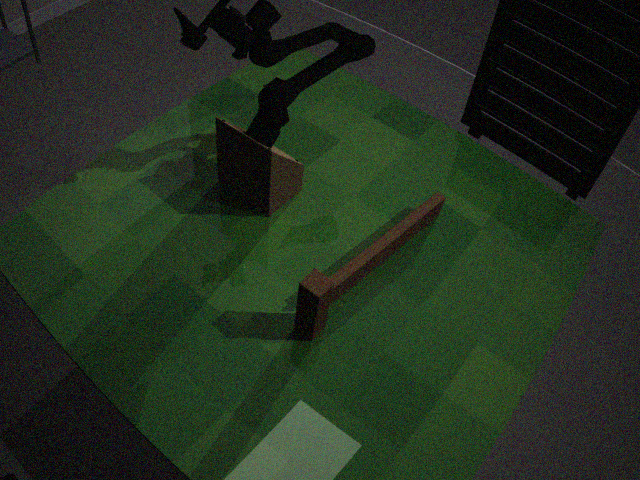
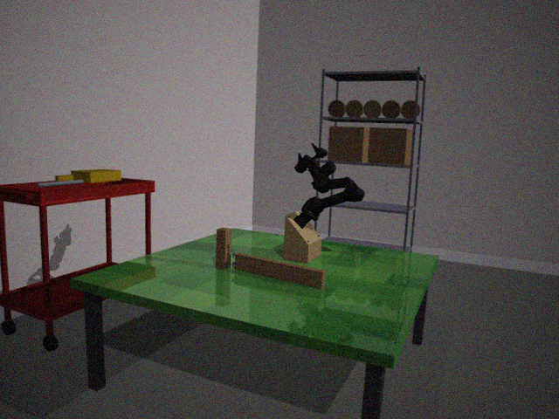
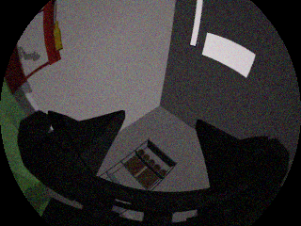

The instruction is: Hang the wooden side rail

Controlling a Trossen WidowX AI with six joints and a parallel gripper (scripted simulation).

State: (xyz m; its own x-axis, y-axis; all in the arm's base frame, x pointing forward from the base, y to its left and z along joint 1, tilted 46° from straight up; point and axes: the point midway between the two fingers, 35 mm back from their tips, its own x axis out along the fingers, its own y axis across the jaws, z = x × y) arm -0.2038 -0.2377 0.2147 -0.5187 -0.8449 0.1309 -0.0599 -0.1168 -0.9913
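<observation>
Right now the headboard post is 51 cm ahead of my gripper tip, 46 cm below it and 23 cm to the right of it.
</observation>
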